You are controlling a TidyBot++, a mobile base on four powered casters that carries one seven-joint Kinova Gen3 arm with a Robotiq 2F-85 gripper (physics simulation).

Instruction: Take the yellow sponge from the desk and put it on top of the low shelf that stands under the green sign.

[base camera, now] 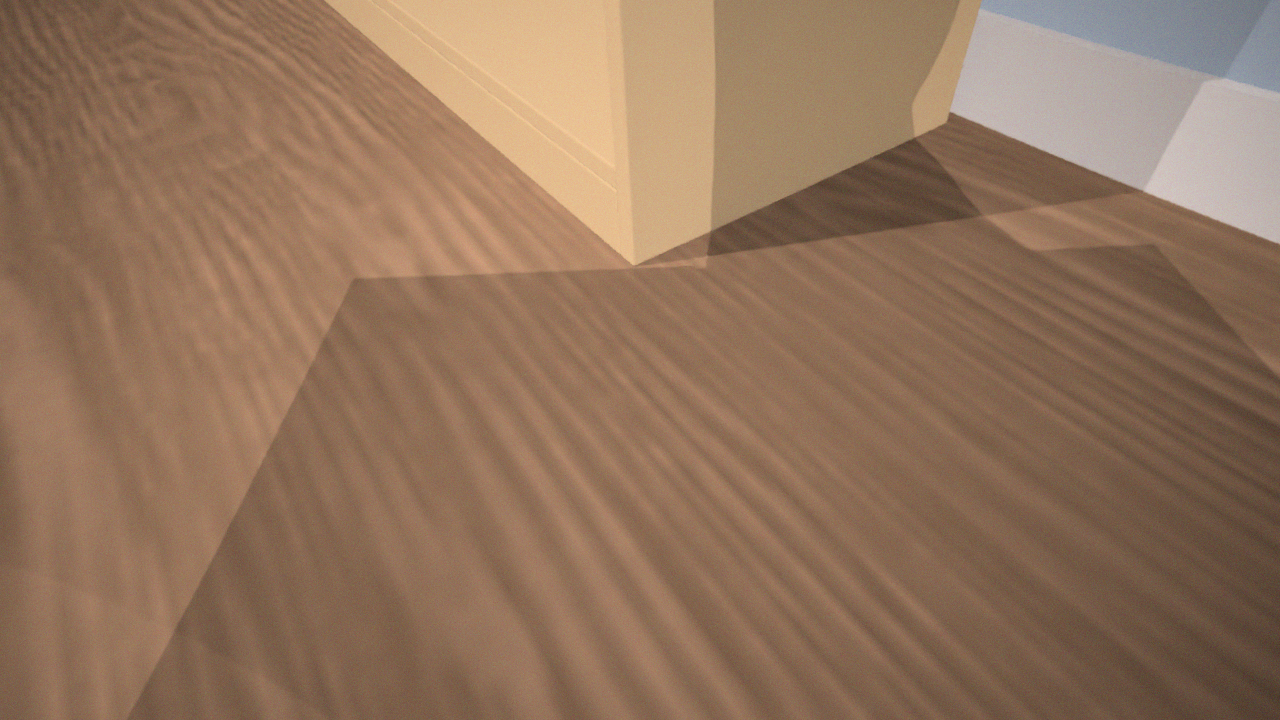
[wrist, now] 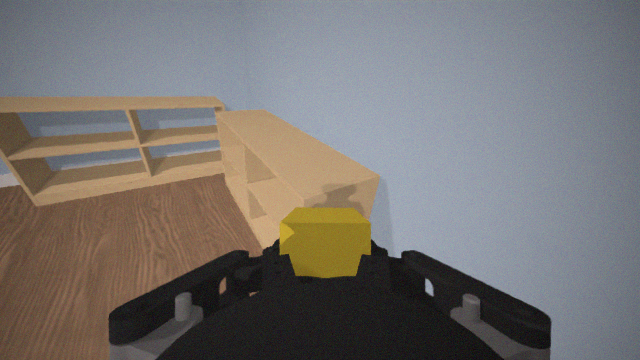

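Places are measured from the arm's base along level axes (x right, y ahead, z up), in centimetres.
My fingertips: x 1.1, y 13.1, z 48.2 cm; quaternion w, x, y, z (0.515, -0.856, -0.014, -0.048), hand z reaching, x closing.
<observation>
Behind a point stands the place of what it marks.
My gripper (wrist: pixel 324 244) {x 1.1, y 13.1, z 48.2 cm} is shut on the yellow sponge (wrist: pixel 325 242) {x 0.5, y 8.8, z 52.8 cm}, which shows between the fingertips at the lower middle of the wrist view. A low wooden shelf (wrist: pixel 295 150) {x -7.5, y 97.4, z 21.3 cm} runs along the right wall, beyond the sponge and a little to its left; its near end is partly hidden by the sponge and gripper. A shadow falls on the near part of its top. The lower corner of a wooden unit (base camera: pixel 666 116) {x 1.3, y 59.0, z -28.3 cm} stands at the top middle of the base camera view. The green sign and the desk do not show in either view.
A second low wooden shelf (wrist: pixel 65 104) {x -153.1, y 142.4, z 21.3 cm} stands at the left along the far wall, its right end close to the first shelf. The blue wall (wrist: pixel 500 125) {x 47.7, y 55.3, z 49.7 cm} rises on the right. A white baseboard (base camera: pixel 1056 98) {x 35.2, y 72.1, z -35.1 cm} runs behind the wooden unit in the base camera view.
</observation>
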